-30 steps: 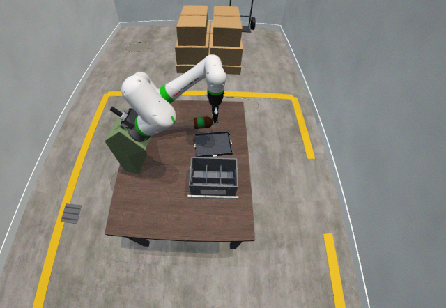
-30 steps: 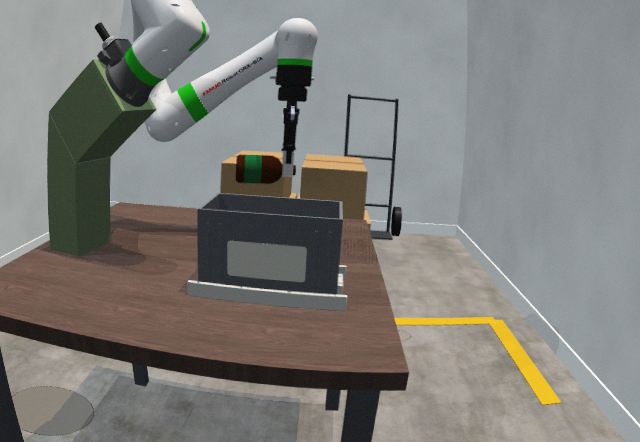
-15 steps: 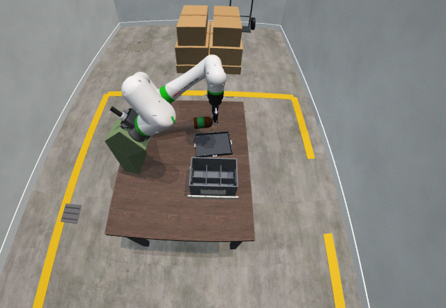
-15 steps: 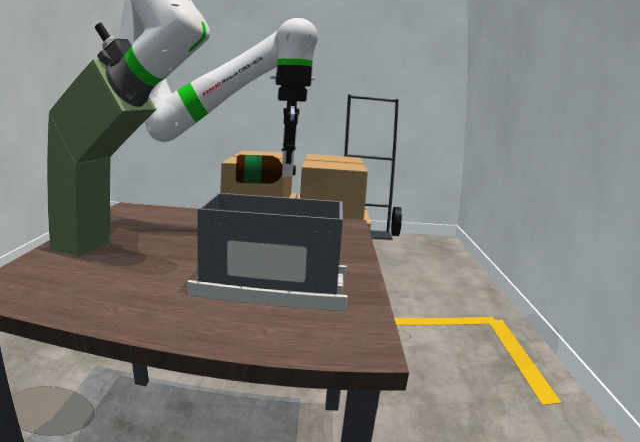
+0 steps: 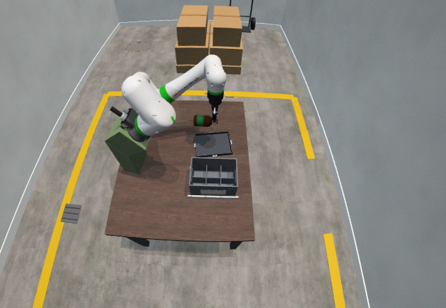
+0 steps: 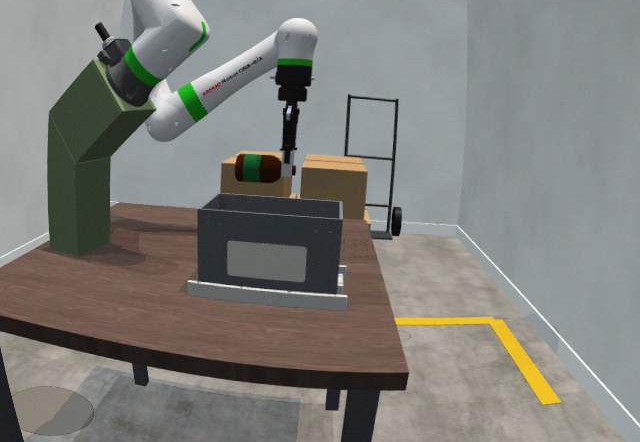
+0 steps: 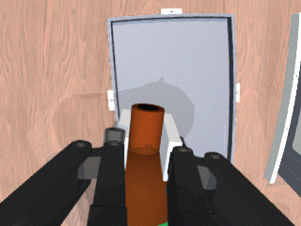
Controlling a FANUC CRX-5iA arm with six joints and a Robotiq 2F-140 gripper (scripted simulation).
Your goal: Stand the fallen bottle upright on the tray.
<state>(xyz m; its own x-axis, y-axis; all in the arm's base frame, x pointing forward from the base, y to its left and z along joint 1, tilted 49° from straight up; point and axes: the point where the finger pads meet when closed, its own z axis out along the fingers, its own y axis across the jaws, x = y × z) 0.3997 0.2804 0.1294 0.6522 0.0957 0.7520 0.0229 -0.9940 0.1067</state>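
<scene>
Right now the brown bottle is 5 cm behind my hand and 2 cm below it. From my hand the other things lie so: grey tray: 21 cm below, 5 cm to the right; dark grey crate: 35 cm to the right, 14 cm below, 3 cm ahead.
</scene>
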